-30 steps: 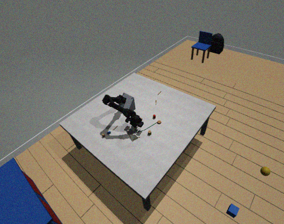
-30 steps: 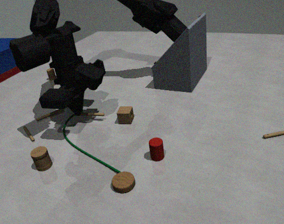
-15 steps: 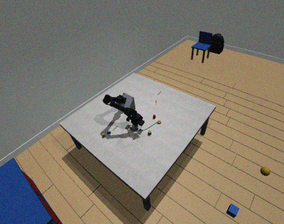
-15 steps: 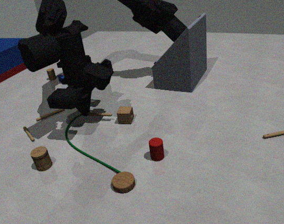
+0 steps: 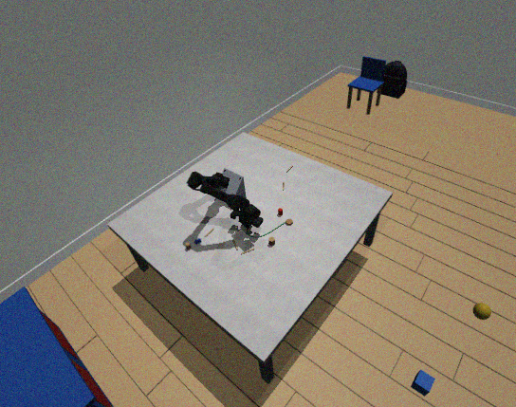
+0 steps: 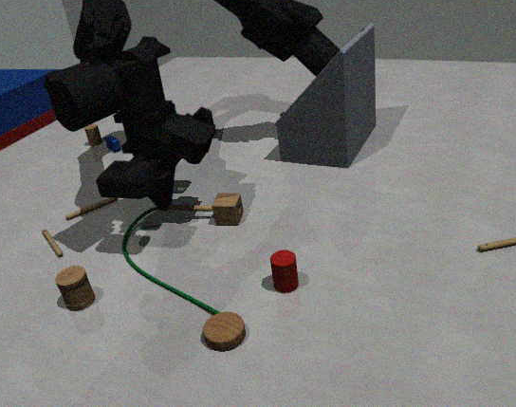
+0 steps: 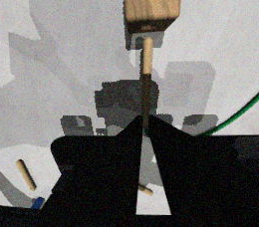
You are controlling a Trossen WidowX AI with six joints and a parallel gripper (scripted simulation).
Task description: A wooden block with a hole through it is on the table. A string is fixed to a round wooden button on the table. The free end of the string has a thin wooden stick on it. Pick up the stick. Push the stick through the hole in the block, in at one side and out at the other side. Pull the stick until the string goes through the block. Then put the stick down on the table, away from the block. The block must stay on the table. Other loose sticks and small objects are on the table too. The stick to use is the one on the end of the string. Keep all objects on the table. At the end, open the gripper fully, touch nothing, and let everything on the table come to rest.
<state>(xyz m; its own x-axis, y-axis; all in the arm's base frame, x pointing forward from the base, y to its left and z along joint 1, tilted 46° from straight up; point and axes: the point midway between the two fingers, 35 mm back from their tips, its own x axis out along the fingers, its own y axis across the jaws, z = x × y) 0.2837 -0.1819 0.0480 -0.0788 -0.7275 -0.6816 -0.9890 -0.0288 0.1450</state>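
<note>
The wooden block is 9 cm to the left of my gripper tip and 1 cm behind it. The rest, counted from my gripper tip: red cylinder 20 cm to the left, 9 cm ahead, 1 cm above; then blue piece 23 cm to the right, 19 cm behind; then round wooden button 18 cm ahead, 17 cm to the left, 1 cm below.
</note>
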